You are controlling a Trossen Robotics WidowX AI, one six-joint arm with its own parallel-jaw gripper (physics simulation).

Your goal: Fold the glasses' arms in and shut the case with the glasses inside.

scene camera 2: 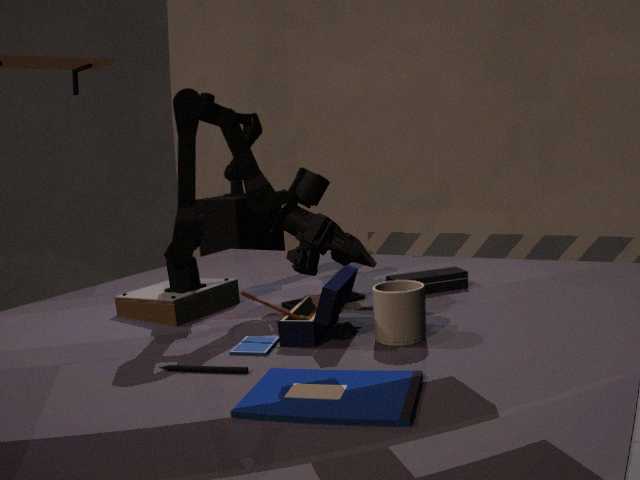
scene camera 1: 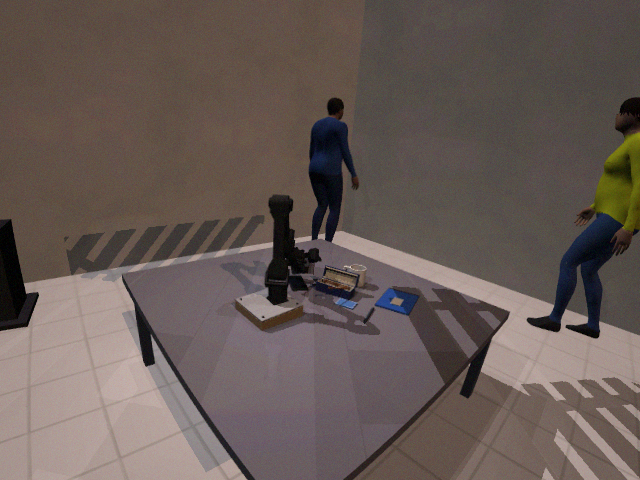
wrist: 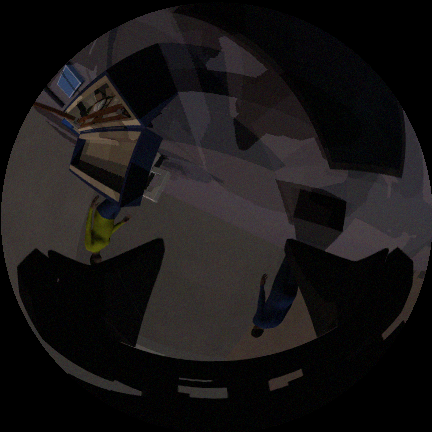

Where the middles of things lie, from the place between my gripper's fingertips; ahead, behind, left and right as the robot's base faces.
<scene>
Right now the blue glasses case point(scene camera 2: 336, 292) is 170 mm to the right of my hand, 40 mm below it and 20 mm ahead of it. The rest, counted from my hand: small blue card point(scene camera 2: 250, 345): 280 mm to the right, 90 mm below, 20 mm behind; then dark flat box point(scene camera 2: 453, 278): 150 mm to the left, 70 mm below, 40 mm ahead; then beige cup point(scene camera 2: 399, 306): 150 mm ahead, 130 mm to the right, 40 mm below.
</scene>
